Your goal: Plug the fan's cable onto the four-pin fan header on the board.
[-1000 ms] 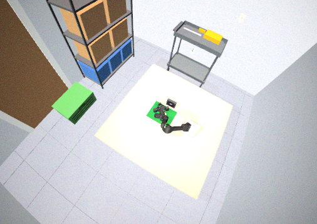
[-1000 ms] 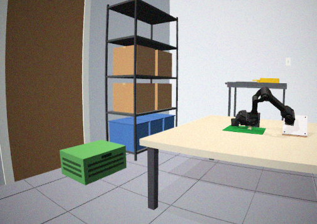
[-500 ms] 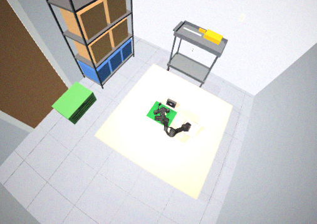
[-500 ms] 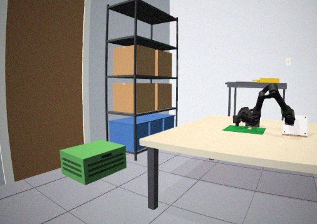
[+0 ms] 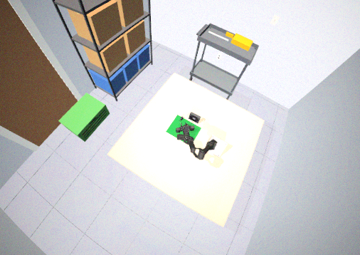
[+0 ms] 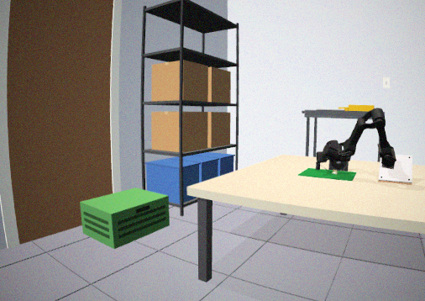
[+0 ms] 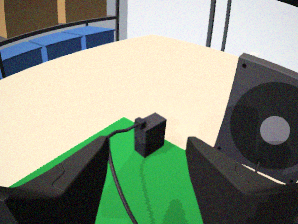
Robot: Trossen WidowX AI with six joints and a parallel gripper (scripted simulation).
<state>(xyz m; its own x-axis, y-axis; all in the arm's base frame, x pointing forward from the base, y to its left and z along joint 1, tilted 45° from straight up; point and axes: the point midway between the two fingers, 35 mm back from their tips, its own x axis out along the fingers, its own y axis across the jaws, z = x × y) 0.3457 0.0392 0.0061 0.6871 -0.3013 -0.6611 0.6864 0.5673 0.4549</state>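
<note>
Now: gripper tip 7 cm to the left of the dark grey fan plug, 7 cm above it and 6 cm short of it. Also, from my gripper tip: black fan 13 cm to the right, 6 cm behind, 3 cm below; then green board 11 cm below, 4 cm behind, 2 cm to the left.
</note>
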